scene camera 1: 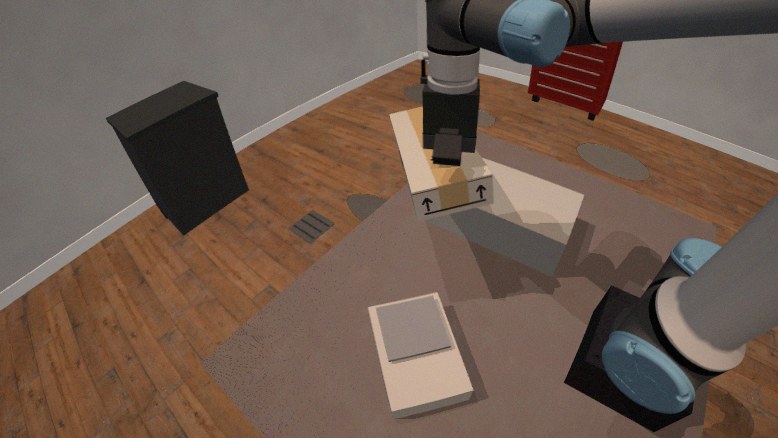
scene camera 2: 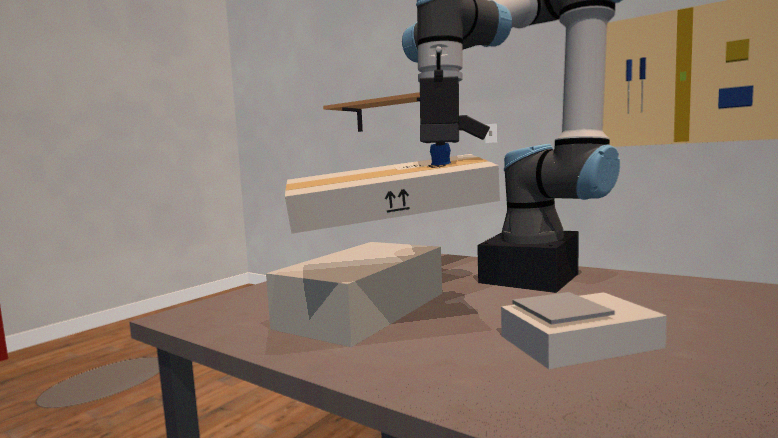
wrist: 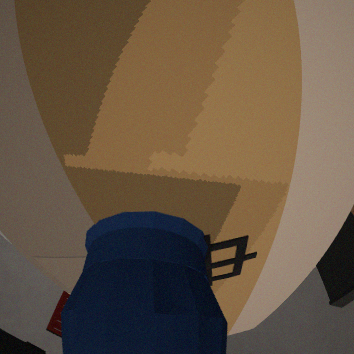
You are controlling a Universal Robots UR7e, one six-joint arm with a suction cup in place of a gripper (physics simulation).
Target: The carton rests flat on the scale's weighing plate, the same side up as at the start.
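The long pale carton, with a tan tape strip and black up-arrows pointing upward on its sides, hangs in the air. Its taped face is up. In scene camera 2 it slopes, its left end lower. My blue suction cup is on the taped top, off-centre toward the carton's right end in that view; the wrist hides it in scene camera 1. The scale stands on the table, apart from the carton. Its grey weighing plate is bare.
A large pale block stands on the table, below the carton and beside the scale. The arm's black base is at the table's other side. A dark cabinet and red drawer unit stand beyond the table.
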